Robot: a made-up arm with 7 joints.
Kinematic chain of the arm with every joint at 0, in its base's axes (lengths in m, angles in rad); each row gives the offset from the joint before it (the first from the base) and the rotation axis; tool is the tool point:
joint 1: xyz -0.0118 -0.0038 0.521 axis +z
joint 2: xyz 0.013 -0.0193 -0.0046 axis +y
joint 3: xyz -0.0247 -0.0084 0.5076 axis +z
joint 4: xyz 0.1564 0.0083 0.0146 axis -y
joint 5: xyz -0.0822 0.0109 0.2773 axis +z
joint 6: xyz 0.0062 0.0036 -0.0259 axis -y
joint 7: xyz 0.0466 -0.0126 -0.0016 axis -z
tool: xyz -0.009 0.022 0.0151
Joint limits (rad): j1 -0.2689..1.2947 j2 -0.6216..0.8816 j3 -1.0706..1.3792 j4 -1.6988..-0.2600 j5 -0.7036..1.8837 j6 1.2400..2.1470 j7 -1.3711..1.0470
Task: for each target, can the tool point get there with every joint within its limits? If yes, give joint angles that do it. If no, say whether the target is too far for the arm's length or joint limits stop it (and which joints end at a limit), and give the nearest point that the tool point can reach.
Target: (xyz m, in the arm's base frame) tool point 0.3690 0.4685 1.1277
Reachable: yes | joints 1.1492 0.5662 -0.7116 -0.5625 0.4883 1.8961 0.2794
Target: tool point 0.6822 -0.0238 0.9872
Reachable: yes | joints 0.0729 0.6722 -0.2106 -0.6995 -0.2356 1.5028 -1.1348
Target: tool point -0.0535 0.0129 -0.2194
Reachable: no: joint limits stop it (at a limit: joint 1, joint 2, joint 4, joint 6, joint 7) | nearest point 0.1552 0.6975 0.5187 | short by 1.028 m
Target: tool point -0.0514 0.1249 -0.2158
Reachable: no: joint limits stop it (at a limit: joint 1, joint 2, joint 4, joint 6, joint 7) | nearest point 0.1409 0.7002 0.5203 | short by 0.954 m
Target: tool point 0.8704 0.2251 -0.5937
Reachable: no: too far | nearest point 0.6883 0.1779 0.5160 | short by 1.126 m
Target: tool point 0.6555 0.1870 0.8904
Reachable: yes | joints 0.5369 0.5639 -0.3941 -1.3605 1.4975 1.7292 -0.4669
